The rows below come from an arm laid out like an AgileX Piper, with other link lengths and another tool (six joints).
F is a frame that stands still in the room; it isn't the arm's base.
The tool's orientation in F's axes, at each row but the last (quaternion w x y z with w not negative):
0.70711 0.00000 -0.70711 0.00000
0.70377 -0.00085 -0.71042 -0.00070
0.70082 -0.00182 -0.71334 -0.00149
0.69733 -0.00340 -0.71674 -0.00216
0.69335 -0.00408 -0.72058 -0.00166
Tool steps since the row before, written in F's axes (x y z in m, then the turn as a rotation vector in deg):
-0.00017 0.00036 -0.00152 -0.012 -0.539 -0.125
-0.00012 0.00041 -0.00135 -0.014 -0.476 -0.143
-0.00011 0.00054 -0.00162 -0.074 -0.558 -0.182
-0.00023 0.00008 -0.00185 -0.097 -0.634 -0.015
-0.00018 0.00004 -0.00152 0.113 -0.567 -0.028
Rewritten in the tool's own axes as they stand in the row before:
-0.00152 0.00036 0.00017 -0.125 -0.539 0.012
-0.00135 0.00041 0.00013 -0.143 -0.476 0.014
-0.00162 0.00054 0.00014 -0.181 -0.558 0.075
-0.00184 0.00008 0.00028 -0.014 -0.635 0.092
-0.00151 0.00004 0.00024 -0.034 -0.566 -0.116

